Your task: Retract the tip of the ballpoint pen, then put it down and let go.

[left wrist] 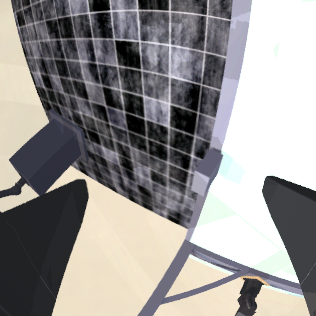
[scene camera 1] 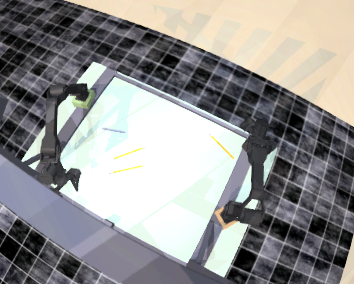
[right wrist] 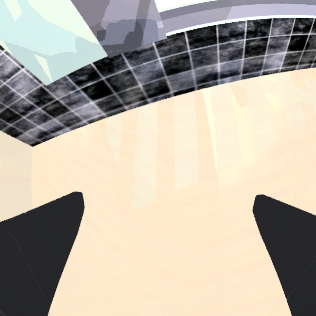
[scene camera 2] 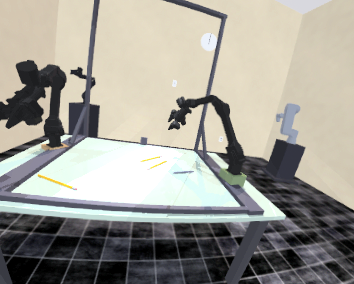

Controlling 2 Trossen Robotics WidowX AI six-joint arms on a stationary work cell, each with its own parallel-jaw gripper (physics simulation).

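Places are measured from the left arm's base along level axes (x ahead, y left, z up), in centimetres.
Pixels of known places: left gripper, fingertip midpoint: [left wrist: 178,187] [scene camera 1: 71,198] [scene camera 2: 168,125]; right gripper, fingertip midpoint: [right wrist: 171,203]; left arm's base, origin of the base link: [scene camera 1: 82,95] [scene camera 2: 233,172]; right arm's base, origin of the base link: [left wrist: 253,280] [scene camera 1: 228,215] [scene camera 2: 55,145].
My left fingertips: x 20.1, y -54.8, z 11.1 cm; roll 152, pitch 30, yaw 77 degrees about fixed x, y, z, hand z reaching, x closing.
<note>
For each thing: its middle in the pictures, then the offset to it from my left fingertips. "pt": a spot on its surface instead. Level surfaces: height alone.
- thin blue-grey stick, body centre: [scene camera 1: 114,130] [scene camera 2: 183,172] dy +42.3, dx +3.0, dz -17.1 cm
- white table top, its level: dz -17.6 cm
- third yellow pencil, body centre: [scene camera 2: 56,182] [scene camera 1: 221,146] dy +49.2, dx +59.9, dz -17.2 cm
- dark frame, surface spot: [scene camera 2: 130,205] [scene camera 1: 182,103] pt dy +67.1, dx +34.2, dz -15.6 cm
The ballpoint pen, a thin blue-grey stick [scene camera 1: 114,130] [scene camera 2: 183,172], lies flat on the white table top [scene camera 1: 165,200] [scene camera 2: 115,175]. It is too small to tell whether its tip is out. My left gripper [scene camera 1: 71,181] [scene camera 2: 173,122] [left wrist: 178,187] is open and empty, raised high and well apart from the pen, near the table's lower-left edge in scene camera 1. My right gripper [scene camera 1: 257,124] [scene camera 2: 11,114] [right wrist: 171,203] is open and empty, raised at the far side of the table from the pen. The pen does not show in either wrist view.
Two yellow pencils [scene camera 1: 128,153] [scene camera 1: 126,169] [scene camera 2: 151,159] [scene camera 2: 157,165] lie near the pen. A third yellow pencil [scene camera 1: 221,146] [scene camera 2: 57,182] lies toward the right arm's side. A dark frame [scene camera 1: 180,105] [scene camera 2: 130,205] borders the table, with upright posts [scene camera 2: 212,80] at its far side.
</note>
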